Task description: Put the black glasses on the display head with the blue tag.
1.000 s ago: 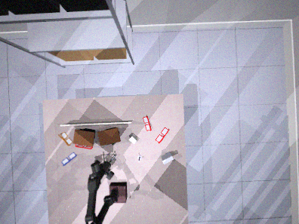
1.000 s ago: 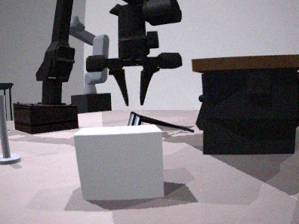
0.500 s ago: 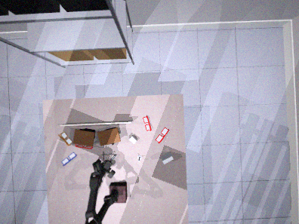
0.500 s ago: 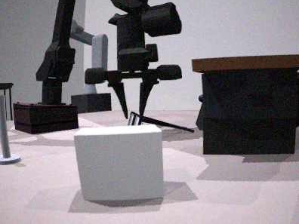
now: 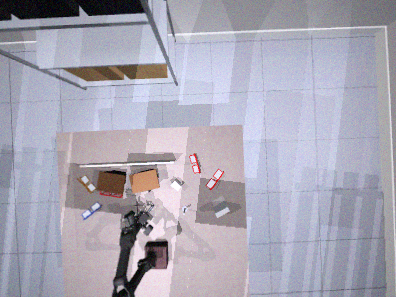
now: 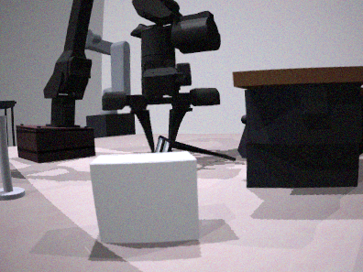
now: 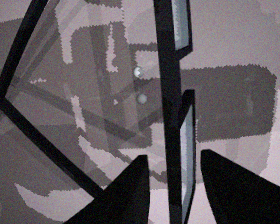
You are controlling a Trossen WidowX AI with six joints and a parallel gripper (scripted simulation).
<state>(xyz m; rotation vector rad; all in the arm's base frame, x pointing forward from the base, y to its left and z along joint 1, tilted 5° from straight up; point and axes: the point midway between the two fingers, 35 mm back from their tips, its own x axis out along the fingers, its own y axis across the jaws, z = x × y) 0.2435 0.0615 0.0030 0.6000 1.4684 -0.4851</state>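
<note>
My gripper tip is now 4 cm short of the thin post, 29 cm to the left of it and 1 cm below it. Also, from my gripper tip: display head: 24 cm ahead, 5 cm to the right, 4 cm above; grey box: 5 cm ahead, 53 cm to the right, 4 cm above; white box: 21 cm ahead, 24 cm to the right, 1 cm above.
</note>
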